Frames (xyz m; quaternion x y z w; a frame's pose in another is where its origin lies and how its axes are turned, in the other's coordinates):
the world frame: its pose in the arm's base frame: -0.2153 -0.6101 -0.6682 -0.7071 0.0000 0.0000 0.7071
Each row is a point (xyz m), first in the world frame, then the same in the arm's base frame.
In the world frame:
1: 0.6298 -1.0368 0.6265
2: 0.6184 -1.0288 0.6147
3: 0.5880 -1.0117 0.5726
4: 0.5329 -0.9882 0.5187
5: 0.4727 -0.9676 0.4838
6: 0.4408 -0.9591 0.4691
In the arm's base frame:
1: 0.4145 0.0164 0.3686
2: 0.4031 0.0046 0.3606
3: 0.3727 -0.0375 0.3435
4: 0.3176 -0.0914 0.3200
5: 0.2574 -0.1263 0.2994
6: 0.2255 -0.1410 0.2909

